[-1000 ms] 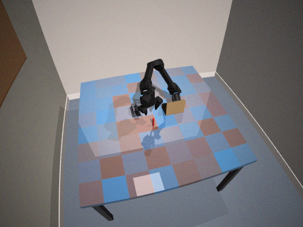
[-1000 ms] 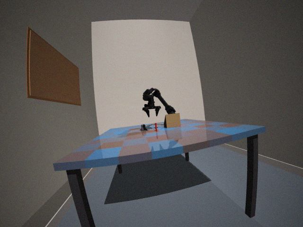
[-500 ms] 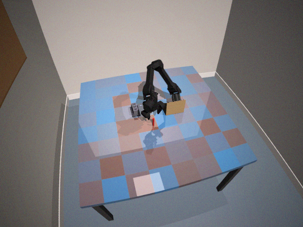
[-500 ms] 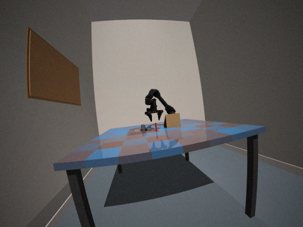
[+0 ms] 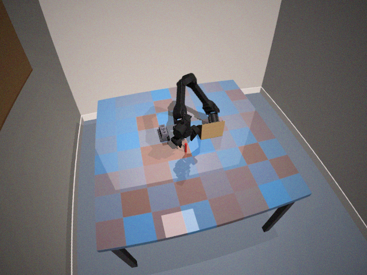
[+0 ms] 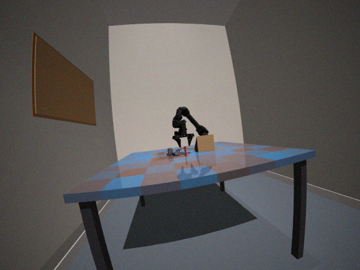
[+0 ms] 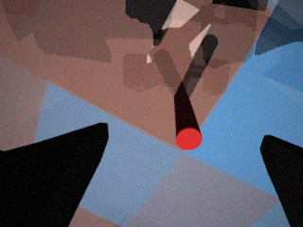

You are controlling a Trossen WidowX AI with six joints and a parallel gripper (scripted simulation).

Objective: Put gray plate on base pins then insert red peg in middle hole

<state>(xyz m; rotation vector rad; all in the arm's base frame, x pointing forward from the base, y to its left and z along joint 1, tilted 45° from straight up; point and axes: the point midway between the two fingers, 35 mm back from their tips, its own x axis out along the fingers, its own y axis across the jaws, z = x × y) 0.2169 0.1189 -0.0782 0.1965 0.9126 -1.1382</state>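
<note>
My gripper tip is 40 mm above the red peg. From my gripper tip the other things lie so: gray plate 170 mm to the right, 130 mm ahead, 30 mm below; then dark base 170 mm to the right, 130 mm ahead, 70 mm below.
</note>
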